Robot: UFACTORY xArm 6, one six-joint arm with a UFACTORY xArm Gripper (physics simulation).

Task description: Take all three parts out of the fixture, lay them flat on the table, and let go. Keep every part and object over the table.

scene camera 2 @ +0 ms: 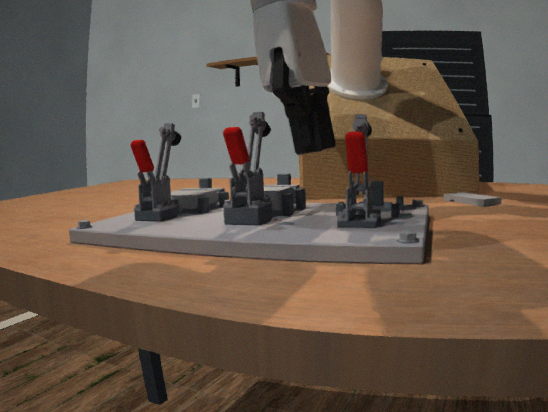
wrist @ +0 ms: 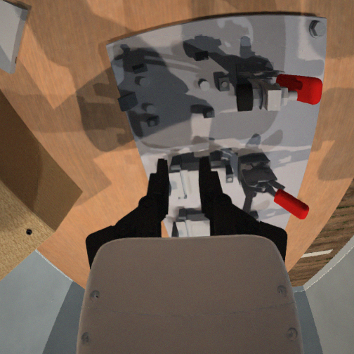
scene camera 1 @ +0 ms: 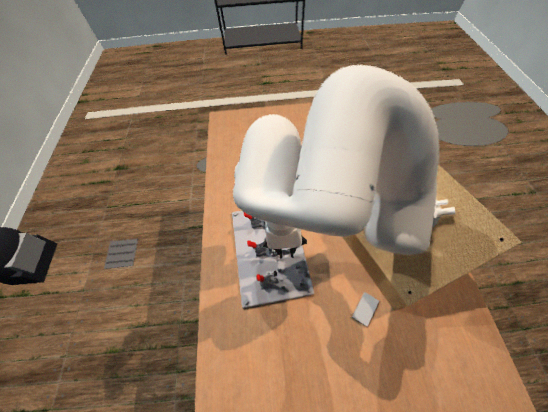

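The fixture's grey base plate carries three toggle clamps with red handles; their arms stand raised. One grey part lies flat on the table beside the fixture. The middle part sits in the middle nest. Another part sits in the far nest, partly hidden in the wrist view. The nest at the near right of the plate in scene camera 2 holds no part. My gripper is partly open and empty, pointing down above the middle part.
Red handles and raised clamp arms stand close to the nests on one side. The arm's wooden base block stands on the other side, near the loose part. The table edge runs past the handle side.
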